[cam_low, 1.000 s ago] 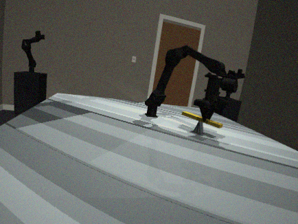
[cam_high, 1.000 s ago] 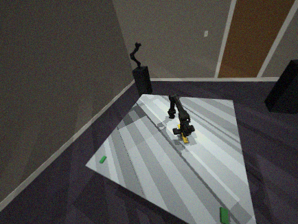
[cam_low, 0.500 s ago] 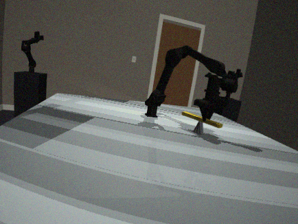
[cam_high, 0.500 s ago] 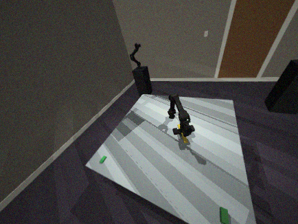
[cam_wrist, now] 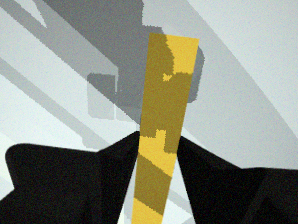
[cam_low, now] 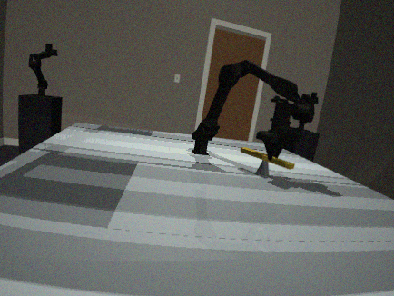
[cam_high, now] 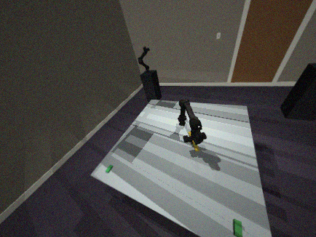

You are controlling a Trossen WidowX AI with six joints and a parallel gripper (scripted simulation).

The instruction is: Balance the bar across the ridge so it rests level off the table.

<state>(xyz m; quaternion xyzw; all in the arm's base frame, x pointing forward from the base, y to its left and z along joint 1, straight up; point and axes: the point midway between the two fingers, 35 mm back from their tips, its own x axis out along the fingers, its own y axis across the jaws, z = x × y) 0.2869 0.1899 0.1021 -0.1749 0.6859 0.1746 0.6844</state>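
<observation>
Right now my gripper tip is 2 cm past the yellow bar and 1 cm to the left of it.
</observation>
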